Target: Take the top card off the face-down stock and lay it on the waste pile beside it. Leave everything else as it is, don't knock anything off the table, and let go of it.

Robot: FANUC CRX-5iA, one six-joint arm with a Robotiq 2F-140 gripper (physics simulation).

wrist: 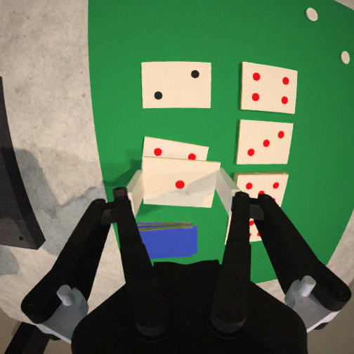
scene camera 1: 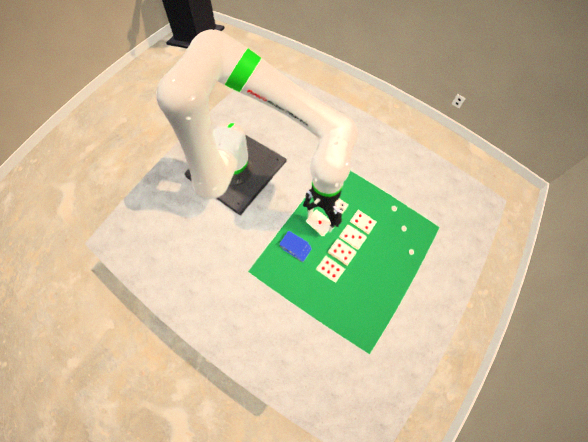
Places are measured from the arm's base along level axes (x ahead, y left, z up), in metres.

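Where they show: gripper, between the fingertips: [scene camera 1: 320, 222].
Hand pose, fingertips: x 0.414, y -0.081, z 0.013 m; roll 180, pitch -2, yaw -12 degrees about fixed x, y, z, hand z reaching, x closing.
Observation:
After its pixels a point has its place.
My gripper [scene camera 1: 320, 222] @[x 0.414, y -0.081, z 0.013 m] [wrist: 179, 178] is shut on a white card [scene camera 1: 315, 218] @[x 0.391, y -0.077, z 0.021 m] [wrist: 160, 192] with one red dot, its pads at the card's two short ends. The card is face up and looks raised above the mat. The face-down stock [scene camera 1: 295, 246] @[x 0.363, y -0.202, z -0.002 m] [wrist: 170, 243] is a blue stack beside it, its edges slightly uneven. A face-up card with red dots [wrist: 175, 150] lies on the mat at the waste spot, partly hidden behind the held card in the wrist view; it is hidden in the scene view.
A black two [scene camera 1: 342, 205] @[x 0.466, y 0.039, z -0.024 m] [wrist: 176, 85] lies beyond the waste spot. A row of red-dotted cards, including a four [scene camera 1: 363, 221] @[x 0.568, y 0.006, z -0.020 m] [wrist: 269, 89] and a three [scene camera 1: 353, 236] @[x 0.551, y -0.071, z -0.020 m] [wrist: 275, 150], lies alongside on the green mat [scene camera 1: 370, 310] @[x 0.711, y -0.315, z -0.026 m] [wrist: 115, 30]. White discs, one here [scene camera 1: 404, 228] @[x 0.738, y 0.048, z -0.023 m], lie farther out.

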